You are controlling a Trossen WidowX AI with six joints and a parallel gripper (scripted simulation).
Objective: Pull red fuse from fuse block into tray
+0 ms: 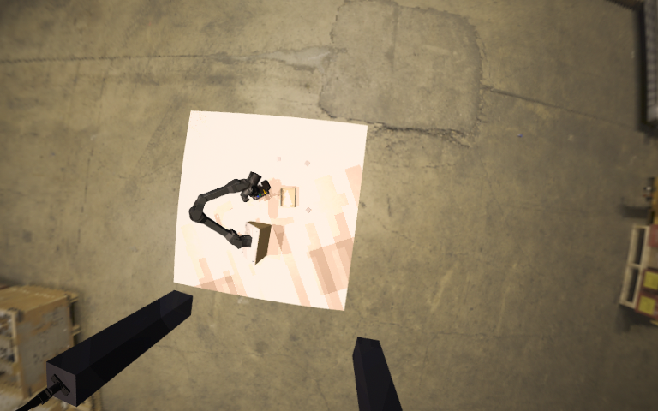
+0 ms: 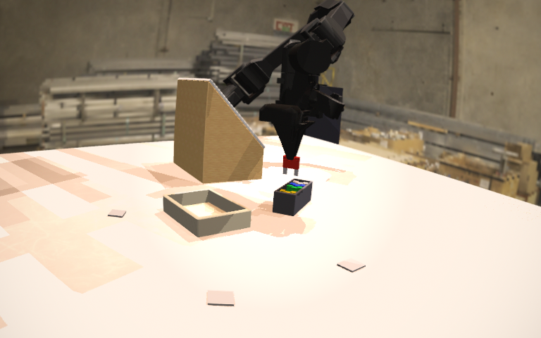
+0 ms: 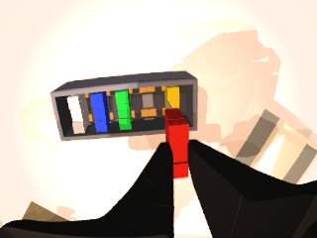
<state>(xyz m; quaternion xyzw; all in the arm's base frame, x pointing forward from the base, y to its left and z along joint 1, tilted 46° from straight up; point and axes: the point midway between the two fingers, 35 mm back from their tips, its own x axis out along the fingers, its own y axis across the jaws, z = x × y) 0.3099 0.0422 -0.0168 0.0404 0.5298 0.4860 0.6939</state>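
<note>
Now: gripper tip 160 mm to the left of the tray and 90 mm above it. From my gripper tip the other things lie so: red fuse (10 mm below).
</note>
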